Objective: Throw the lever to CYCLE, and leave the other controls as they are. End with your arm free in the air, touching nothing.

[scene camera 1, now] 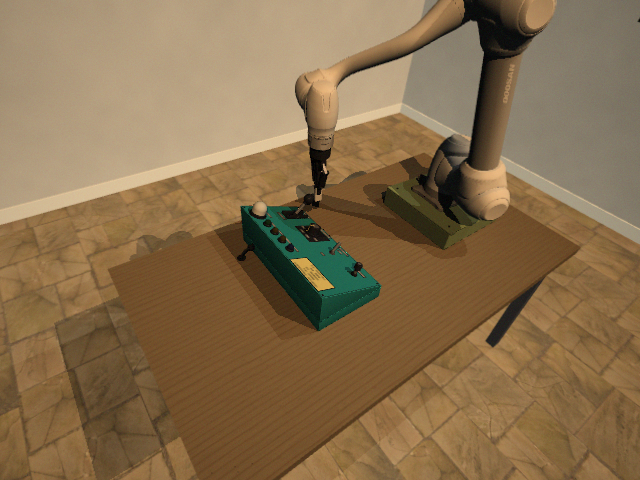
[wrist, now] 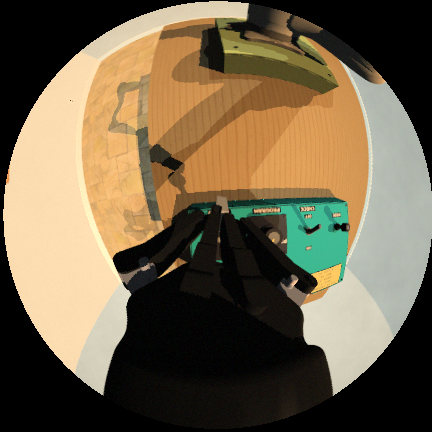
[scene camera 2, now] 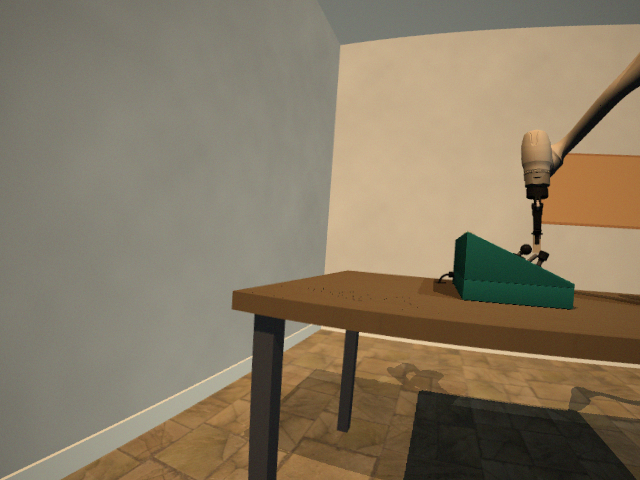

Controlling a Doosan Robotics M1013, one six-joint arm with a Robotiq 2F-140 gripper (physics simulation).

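Places are measured from the arm's base along level axes (x left, y back, z up), in centimetres.
Where they show: gripper, fingertip midpoint: point(scene camera 1: 317, 199) point(wrist: 219, 203) point(scene camera 2: 536, 253); arm's base, origin of the base link: point(scene camera 1: 439, 195).
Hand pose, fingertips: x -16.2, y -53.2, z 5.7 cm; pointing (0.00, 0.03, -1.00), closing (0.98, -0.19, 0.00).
Observation:
Each offset is from my fingertips to the centre of the thing. "pt": to the spot under its first point.
The teal control box @(dx +17.8, dy -15.1, dz -5.2 cm) point(scene camera 1: 338, 272) point(scene camera 2: 496, 271) point(wrist: 300, 265) stands on the table. The lever with a black ball knob @(dx -0.8, dy -3.5, dz +1.0 cm) point(scene camera 1: 309, 198) point(scene camera 2: 525, 249) rises at the box's far end in scene camera 1, from a dark slotted plate, and leans toward the robot-base side. My gripper point(scene camera 1: 317, 203) point(scene camera 2: 536, 244) point(wrist: 219, 203) is shut and empty, pointing down with its tips right beside the ball knob. Whether they touch it I cannot tell. In the wrist view the fingers hide the lever and most of its plate, and the CYCLE label cannot be read.
Beside the lever are the PROGRAM knob @(dx +11.5, dy -8.7, dz -3.0 cm) point(scene camera 1: 310, 228) point(wrist: 272, 237), the CHECK toggle @(dx +23.4, dy -7.1, dz -2.5 cm) point(scene camera 1: 336, 248) point(wrist: 313, 229) and the MODE control @(dx +35.4, dy -7.6, dz -3.1 cm) point(scene camera 1: 357, 267) point(wrist: 342, 227). A white dome @(pt dx +1.1, dy -25.3, dz +5.4 cm) point(scene camera 1: 259, 209) and several dark buttons @(pt dx +11.4, dy -24.6, dz +3.3 cm) point(scene camera 1: 275, 230) line the high edge. The olive robot base point(scene camera 1: 445, 240) point(wrist: 270, 65) stands behind.

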